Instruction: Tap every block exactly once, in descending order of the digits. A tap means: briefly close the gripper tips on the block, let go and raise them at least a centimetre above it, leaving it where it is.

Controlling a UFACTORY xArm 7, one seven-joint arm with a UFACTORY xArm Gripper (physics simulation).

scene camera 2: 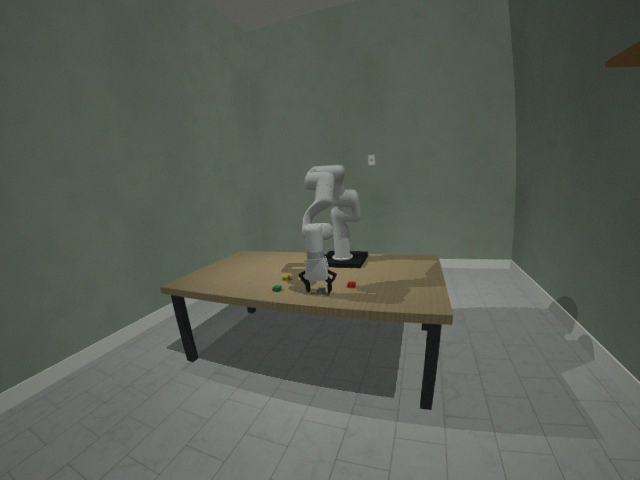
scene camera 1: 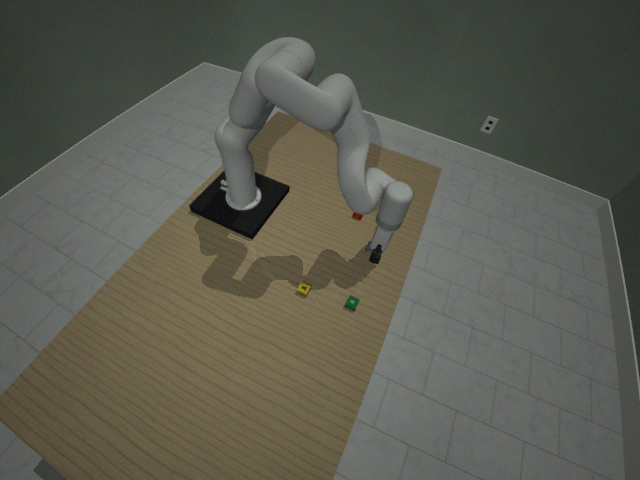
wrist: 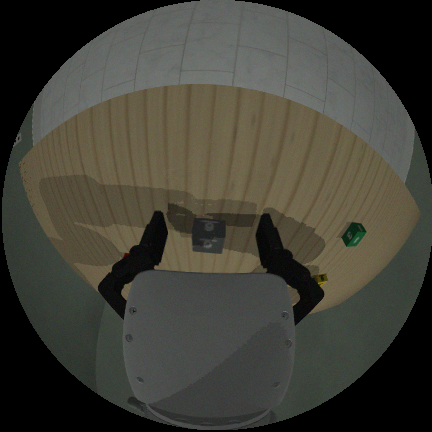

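A dark grey block [scene camera 2: 321, 290] [wrist: 209, 235] with light digits lies on the table. My gripper [scene camera 1: 375, 256] [scene camera 2: 318, 292] [wrist: 211, 222] is open and low over it; in the wrist view the block shows between the spread fingers, with a gap on either side. Its digit is hard to read. A green block [scene camera 1: 352, 303] [scene camera 2: 277, 288] [wrist: 354, 234] and a yellow block [scene camera 1: 303, 289] [scene camera 2: 286, 277] [wrist: 321, 279] lie off to one side. A red block [scene camera 1: 357, 215] [scene camera 2: 351, 284] lies on the other side, mostly hidden behind a finger in the wrist view. The digits on these blocks are too small to read surely.
The wooden table [scene camera 1: 217, 372] [scene camera 2: 232, 296] [wrist: 215, 130] bears the blocks, and its edge runs beyond the grey block in the wrist view. The arm's black base plate [scene camera 1: 268, 206] [scene camera 2: 356, 260] is at the table's far side in the scene camera 2 view.
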